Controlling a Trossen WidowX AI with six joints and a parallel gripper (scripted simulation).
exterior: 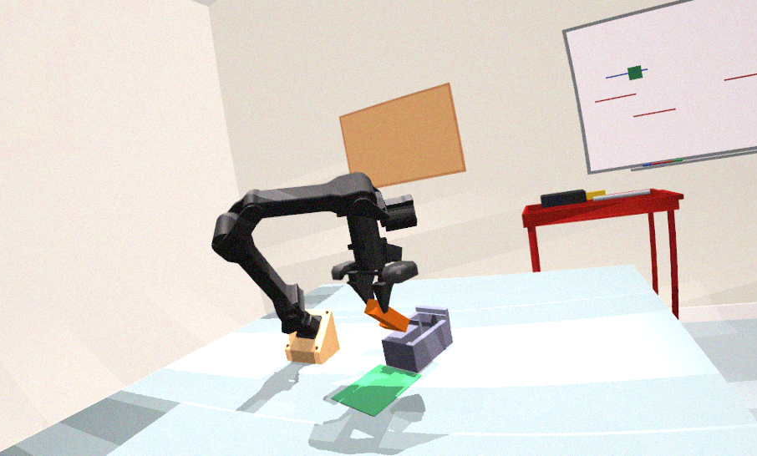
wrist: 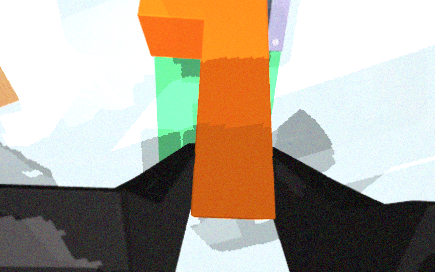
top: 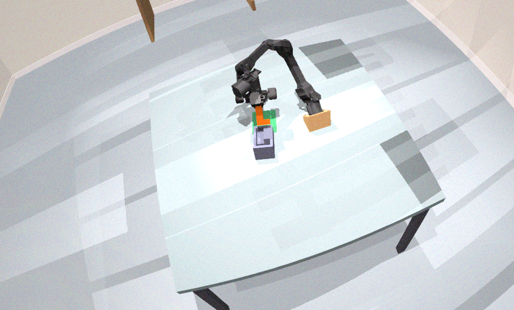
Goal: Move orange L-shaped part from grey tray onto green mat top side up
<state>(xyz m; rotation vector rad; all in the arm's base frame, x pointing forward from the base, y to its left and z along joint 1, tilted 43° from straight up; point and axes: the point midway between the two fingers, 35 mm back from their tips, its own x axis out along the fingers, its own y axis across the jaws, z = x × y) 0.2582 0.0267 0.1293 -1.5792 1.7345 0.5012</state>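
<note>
My gripper tip is 17 cm above the green mat, 4 cm to the left of it and 2 cm past it. The rest, counted from my gripper tip: orange L-shaped part (4 cm to the left, 3 cm below, 1 cm behind).
</note>
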